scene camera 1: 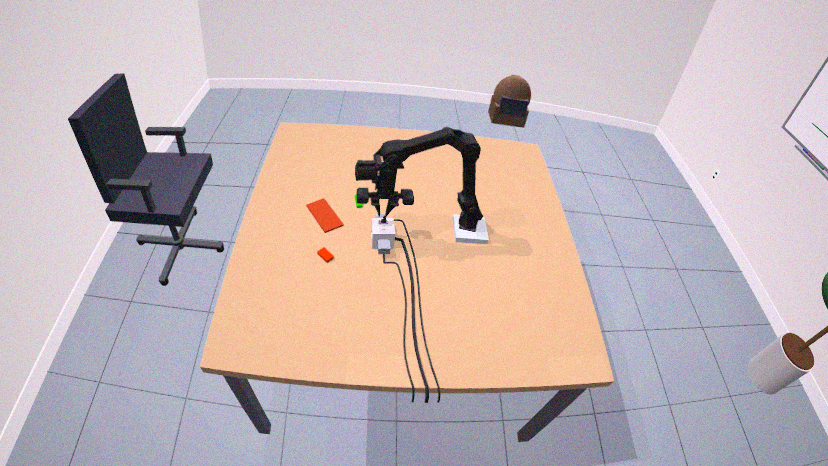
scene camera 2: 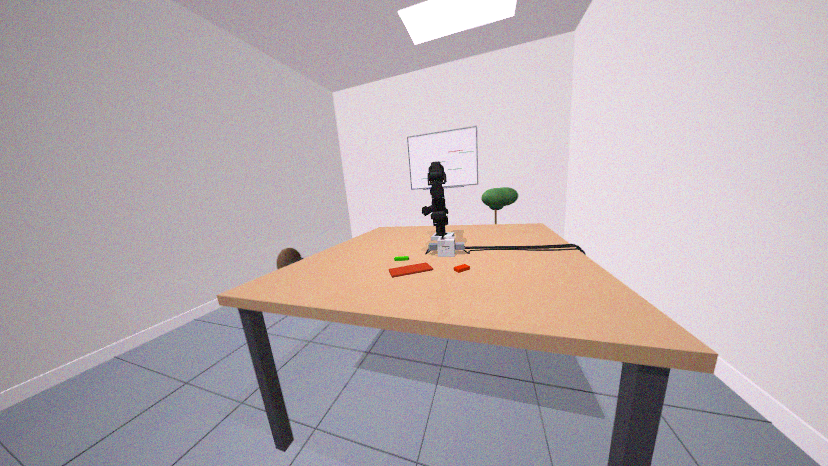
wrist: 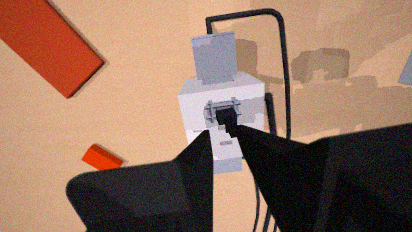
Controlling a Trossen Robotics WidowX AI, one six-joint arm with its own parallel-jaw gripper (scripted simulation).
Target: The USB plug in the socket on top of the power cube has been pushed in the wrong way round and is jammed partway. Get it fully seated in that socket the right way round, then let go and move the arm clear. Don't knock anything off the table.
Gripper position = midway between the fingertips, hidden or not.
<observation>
In view: my gripper (scene camera 1: 382,215).
My gripper is seen too in the wrist view (wrist: 223,133).
</observation>
